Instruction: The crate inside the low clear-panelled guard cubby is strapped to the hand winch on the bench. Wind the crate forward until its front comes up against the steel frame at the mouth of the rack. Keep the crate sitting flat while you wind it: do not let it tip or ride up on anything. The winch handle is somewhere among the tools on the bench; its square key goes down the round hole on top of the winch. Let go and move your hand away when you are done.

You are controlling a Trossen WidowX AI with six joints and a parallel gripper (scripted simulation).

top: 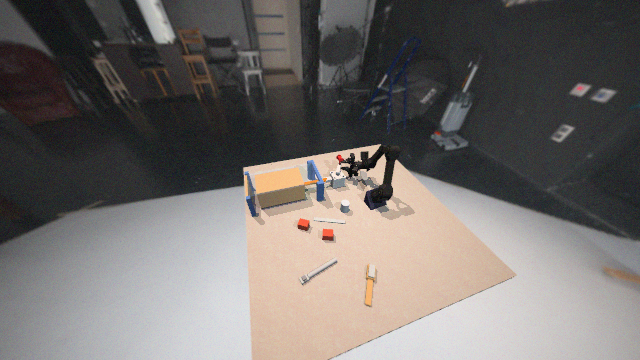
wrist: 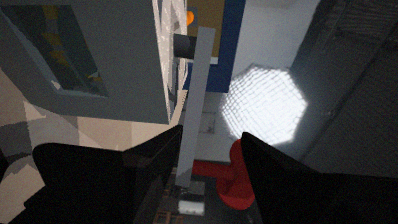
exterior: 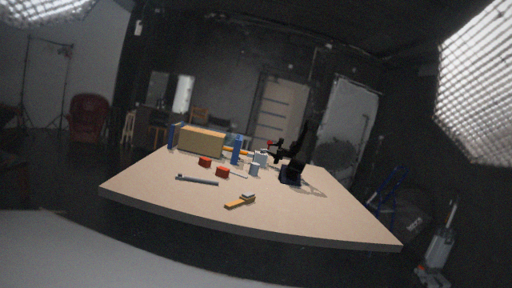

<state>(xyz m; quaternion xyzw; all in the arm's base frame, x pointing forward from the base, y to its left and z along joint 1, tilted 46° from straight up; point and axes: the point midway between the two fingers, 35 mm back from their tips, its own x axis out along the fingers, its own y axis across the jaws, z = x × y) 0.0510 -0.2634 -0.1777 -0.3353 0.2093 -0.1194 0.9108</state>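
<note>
My gripper tip is now 1 cm short of the winch handle and 1 cm above it. Also, from my gripper tip: grey winch 3 cm ahead, 4 cm to the left, 9 cm below; red knob 2 cm behind, 3 cm to the right, 2 cm above; blue steel frame 21 cm ahead, 2 cm to the left, 2 cm below.
</note>
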